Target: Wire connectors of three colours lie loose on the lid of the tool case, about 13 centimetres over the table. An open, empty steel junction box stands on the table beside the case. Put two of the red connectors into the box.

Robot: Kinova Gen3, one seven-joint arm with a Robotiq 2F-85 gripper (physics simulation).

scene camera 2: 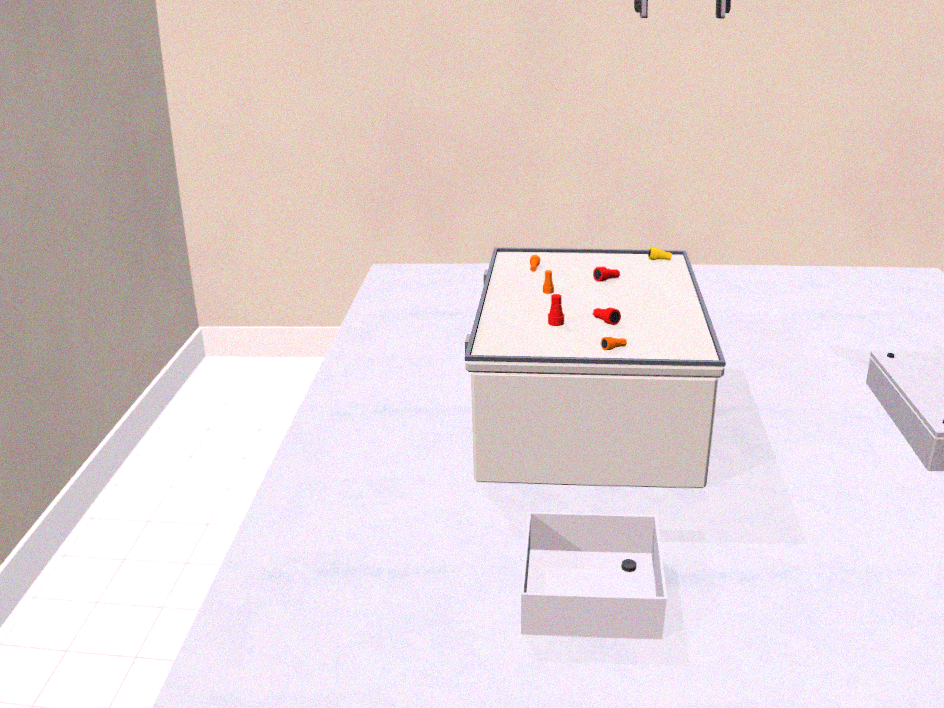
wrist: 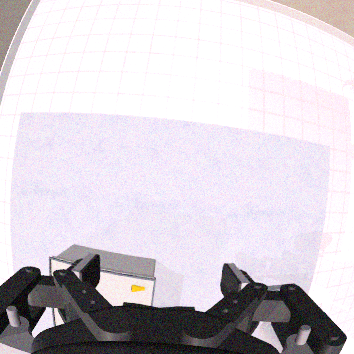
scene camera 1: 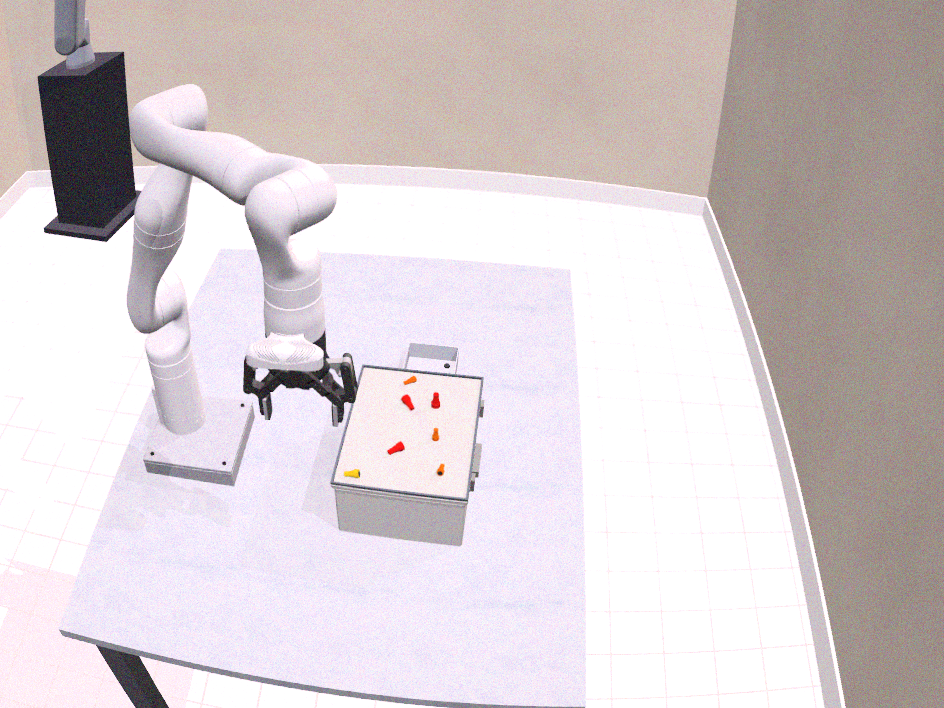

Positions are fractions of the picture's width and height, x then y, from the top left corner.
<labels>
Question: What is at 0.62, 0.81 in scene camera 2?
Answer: A steel junction box.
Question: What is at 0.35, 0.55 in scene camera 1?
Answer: My gripper.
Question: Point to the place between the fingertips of my gripper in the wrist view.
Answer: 0.45, 0.77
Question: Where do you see a tool case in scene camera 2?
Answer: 0.58, 0.57
</labels>
